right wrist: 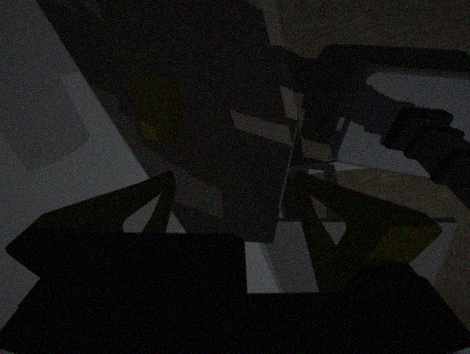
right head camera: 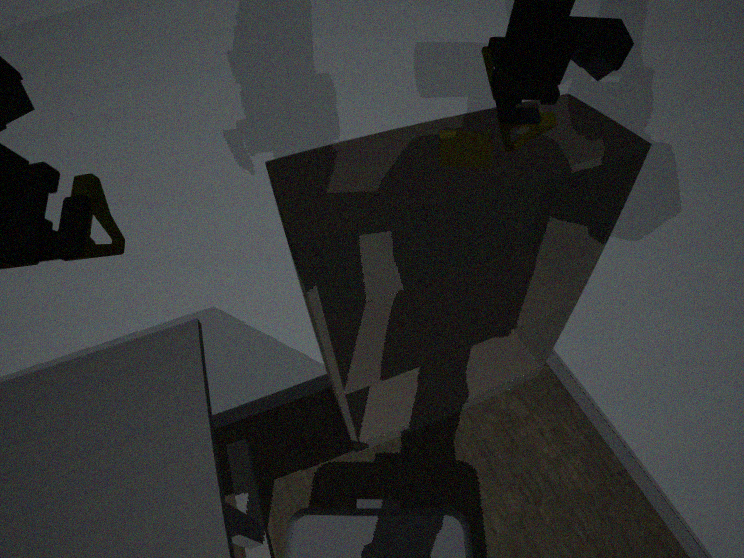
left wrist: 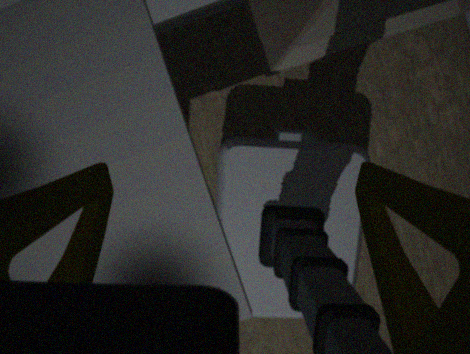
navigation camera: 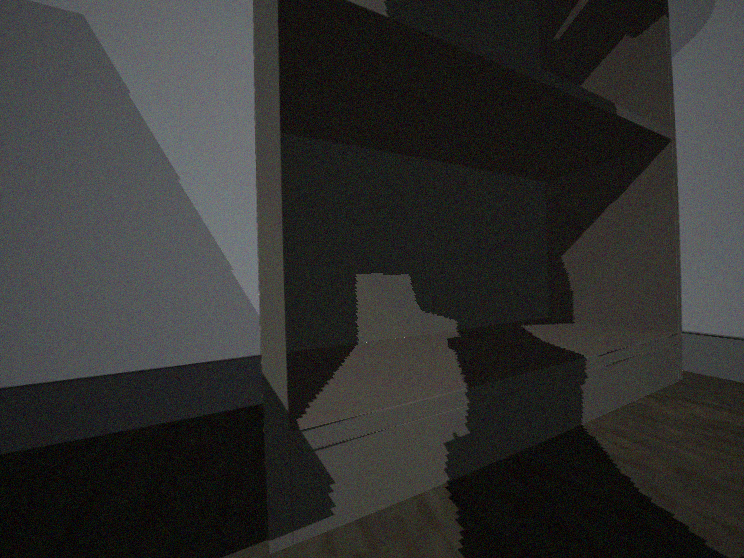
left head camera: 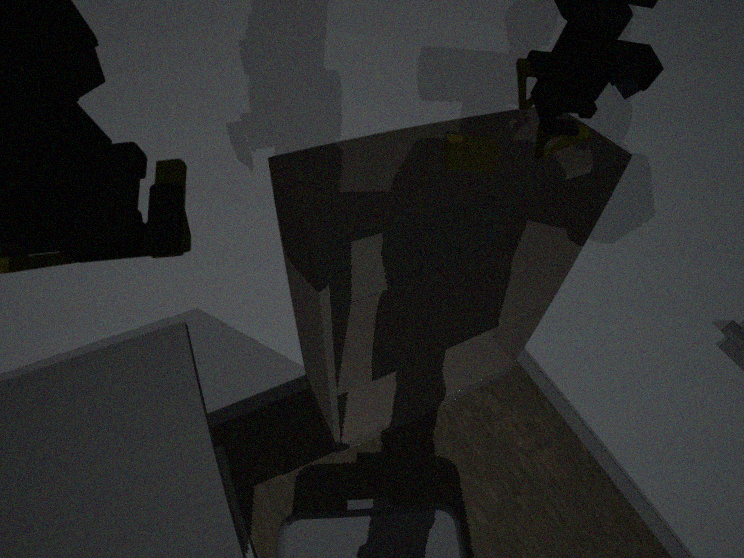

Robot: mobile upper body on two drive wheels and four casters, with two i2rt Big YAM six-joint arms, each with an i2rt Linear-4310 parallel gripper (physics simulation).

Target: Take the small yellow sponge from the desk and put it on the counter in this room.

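Places are measured from the left arm's base along level axes (x back, y right, z up), in metres.
Pixels of known places: left gripper, between the fingertips: [right head camera: 79,252] [left wrist: 234,176] [left head camera: 132,248]; right gripper, between the fingertips: [right wrist: 234,177] [right head camera: 504,123] [left head camera: 530,132].
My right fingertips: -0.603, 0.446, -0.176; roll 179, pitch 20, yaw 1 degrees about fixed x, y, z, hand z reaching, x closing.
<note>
For each thing: its top centre in the pictures, then the offset to it from my right fingertips, as dx, dy, dz. "*": a spot on its surface instead. Level surfaces: height alone.
- small yellow sponge, centre of its top: [right wrist: 152,114] [right head camera: 465,138] [left head camera: 472,143] -0.193, -0.010, -0.129
- brown wooden unit, a spot on its surface: [left head camera: 373,174] [right head camera: 363,174] [right wrist: 201,194] * -0.148, -0.209, -0.174
- pale grey flat surface, height of its surface: dz -0.514
- unit's side panel, a spot on its surface: [navigation camera: 269,180] * +0.039, -0.306, -0.921
- wooden floor, height of its surface: dz -1.234
The small yellow sponge [left head camera: 471,151] [right head camera: 465,148] [right wrist: 159,107] lies in shadow on the brown wooden unit [left head camera: 373,174] [right head camera: 359,174] [right wrist: 199,194], near its far edge. My right gripper [left head camera: 531,132] [right head camera: 503,114] [right wrist: 234,177] is open and empty, to the right of the sponge in the head views. In the right wrist view the sponge shows beyond the fingertips, toward the left finger's side. My left gripper [left head camera: 90,258] [left wrist: 234,176] is open and empty at the left, apart from the sponge. No surface can be told for certain as the counter.
A pale grey flat surface [left head camera: 102,444] [right head camera: 102,444] [left wrist: 105,75] stands at the lower left. The unit's side panel [navigation camera: 269,180] and shelves show in the navigation view. The wooden floor [left head camera: 516,468] [navigation camera: 679,432] meets the wall at right. My white base [left head camera: 324,537] is at the bottom.
</note>
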